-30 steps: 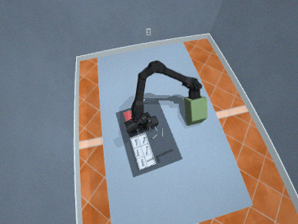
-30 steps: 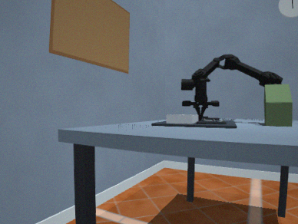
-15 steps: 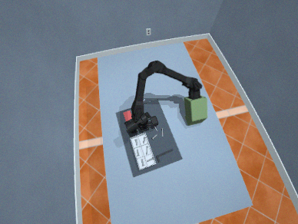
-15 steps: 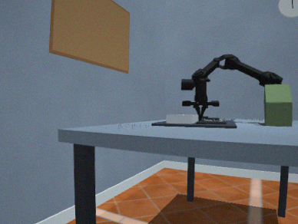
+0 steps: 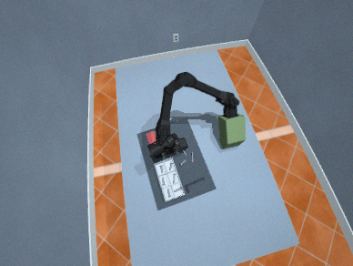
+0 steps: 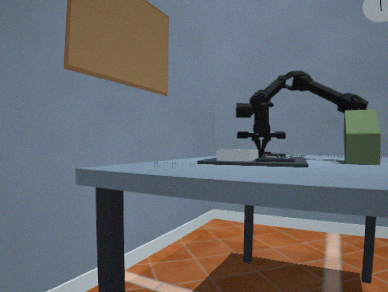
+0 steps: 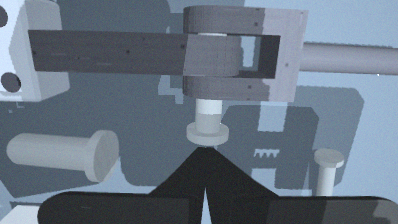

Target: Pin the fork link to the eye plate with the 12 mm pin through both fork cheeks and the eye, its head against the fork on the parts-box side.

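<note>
Right now my hand is 50 mm to the left of the eye plate, 30 mm above it and 20 mm short of it. From my hand the other things lie so: thick headed pin (70 mm ahead, 30 mm below); dark mat (50 mm to the left, 40 mm below); thin headed pin (70 mm behind, 30 mm below, 20 mm to the left).
</note>
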